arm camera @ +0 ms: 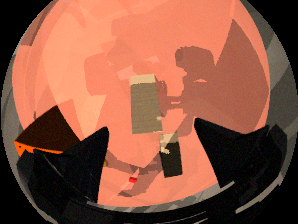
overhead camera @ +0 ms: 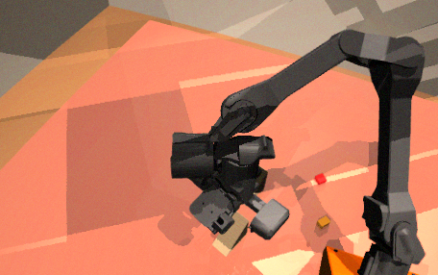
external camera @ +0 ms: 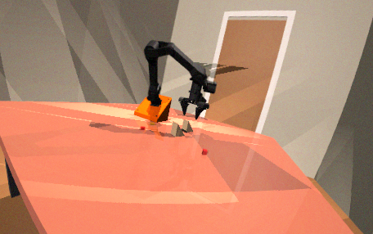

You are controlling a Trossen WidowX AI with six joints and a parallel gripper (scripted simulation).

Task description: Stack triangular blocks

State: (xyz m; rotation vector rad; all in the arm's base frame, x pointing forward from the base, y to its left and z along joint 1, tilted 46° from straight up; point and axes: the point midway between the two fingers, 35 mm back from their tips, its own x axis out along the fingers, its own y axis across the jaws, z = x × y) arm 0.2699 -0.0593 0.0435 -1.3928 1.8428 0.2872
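My gripper tip is 70 mm above the tan triangular block and 10 mm past it. From my gripper tip the other things lie so: small yellow cube (190 mm behind, 80 mm to the right, 80 mm below).
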